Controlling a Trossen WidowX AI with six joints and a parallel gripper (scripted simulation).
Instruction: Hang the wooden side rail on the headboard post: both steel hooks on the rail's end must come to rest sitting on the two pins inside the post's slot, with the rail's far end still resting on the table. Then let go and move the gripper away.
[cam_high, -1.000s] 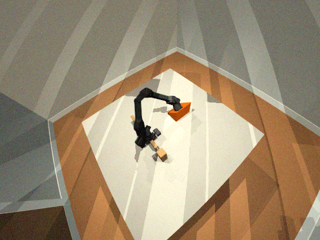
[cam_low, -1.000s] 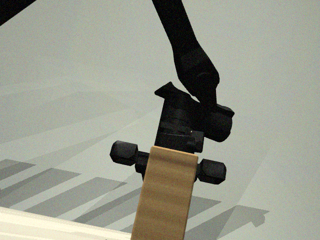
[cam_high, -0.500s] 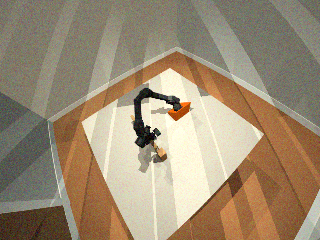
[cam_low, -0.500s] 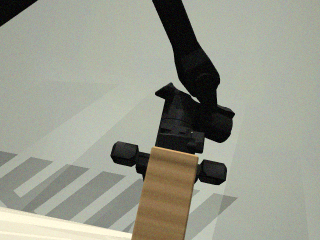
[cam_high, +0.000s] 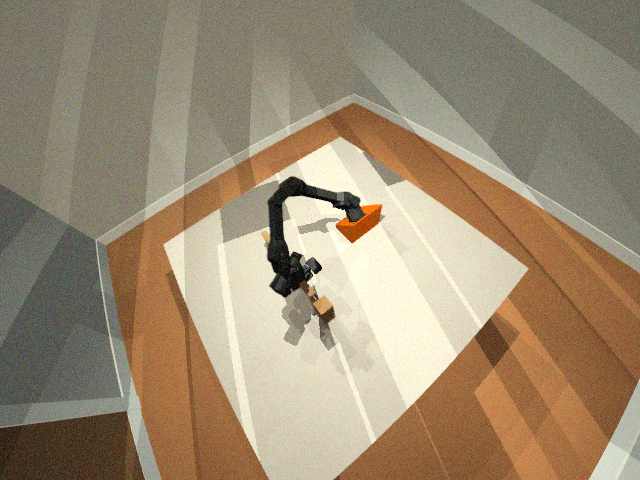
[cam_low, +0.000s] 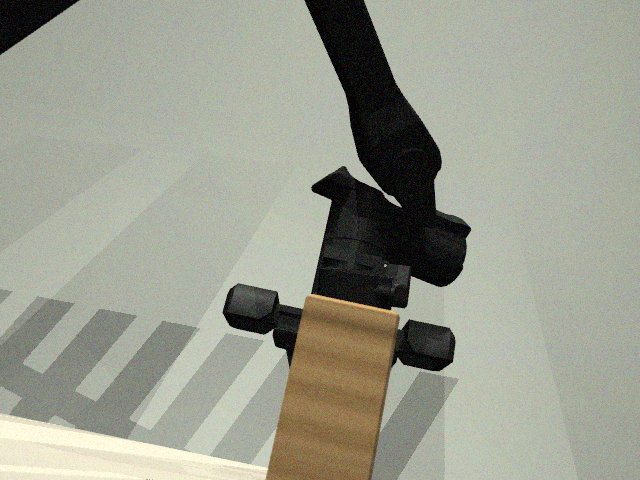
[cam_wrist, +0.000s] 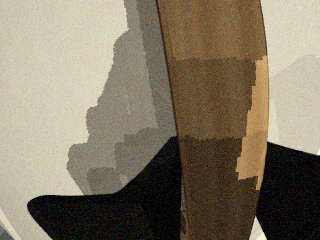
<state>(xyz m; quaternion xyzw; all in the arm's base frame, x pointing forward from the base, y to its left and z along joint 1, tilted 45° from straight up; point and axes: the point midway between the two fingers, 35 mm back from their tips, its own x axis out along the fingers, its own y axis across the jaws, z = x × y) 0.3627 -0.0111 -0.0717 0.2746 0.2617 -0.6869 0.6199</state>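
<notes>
Right now my gripper tip is 160 mm to the right of the headboard post, 40 mm below it and 10 mm short of it.
</notes>
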